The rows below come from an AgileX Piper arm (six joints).
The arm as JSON. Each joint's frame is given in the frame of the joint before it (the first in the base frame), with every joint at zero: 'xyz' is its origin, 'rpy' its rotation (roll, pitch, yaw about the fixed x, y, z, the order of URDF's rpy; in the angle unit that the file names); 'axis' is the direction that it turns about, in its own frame. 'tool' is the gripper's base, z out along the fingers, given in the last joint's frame.
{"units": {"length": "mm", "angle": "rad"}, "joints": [
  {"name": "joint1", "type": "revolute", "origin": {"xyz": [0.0, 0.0, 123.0], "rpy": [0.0, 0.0, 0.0]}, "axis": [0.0, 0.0, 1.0]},
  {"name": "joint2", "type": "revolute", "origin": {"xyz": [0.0, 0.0, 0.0], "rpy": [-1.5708, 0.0, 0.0]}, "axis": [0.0, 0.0, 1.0]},
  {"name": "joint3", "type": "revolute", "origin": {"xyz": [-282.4, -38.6, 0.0], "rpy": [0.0, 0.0, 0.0]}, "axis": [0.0, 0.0, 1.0]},
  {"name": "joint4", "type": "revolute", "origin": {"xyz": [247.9, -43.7, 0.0], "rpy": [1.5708, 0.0, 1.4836]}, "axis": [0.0, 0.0, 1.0]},
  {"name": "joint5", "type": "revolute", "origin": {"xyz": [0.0, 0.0, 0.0], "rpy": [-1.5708, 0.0, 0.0]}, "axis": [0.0, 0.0, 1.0]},
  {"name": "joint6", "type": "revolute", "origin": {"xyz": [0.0, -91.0, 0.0], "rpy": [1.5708, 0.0, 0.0]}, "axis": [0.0, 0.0, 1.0]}
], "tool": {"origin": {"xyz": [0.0, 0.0, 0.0], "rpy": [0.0, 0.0, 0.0]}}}
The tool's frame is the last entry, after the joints.
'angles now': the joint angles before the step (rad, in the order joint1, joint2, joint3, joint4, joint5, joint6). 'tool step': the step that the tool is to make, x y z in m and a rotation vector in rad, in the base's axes. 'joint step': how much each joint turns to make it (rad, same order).
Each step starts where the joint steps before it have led.
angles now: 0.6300, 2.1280, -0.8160, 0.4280, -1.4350, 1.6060
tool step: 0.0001, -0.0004, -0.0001, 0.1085, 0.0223, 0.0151
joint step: 0.0001, 0.0002, -0.0001, 0.0050, -0.0001, 0.1110
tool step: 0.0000, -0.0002, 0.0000, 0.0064, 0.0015, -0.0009
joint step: 0.0000, -0.0001, 0.0002, 0.0021, -0.0001, 0.0060
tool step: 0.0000, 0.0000, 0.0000, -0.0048, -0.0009, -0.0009
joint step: 0.0000, 0.0000, 0.0000, 0.0000, 0.0000, -0.0050
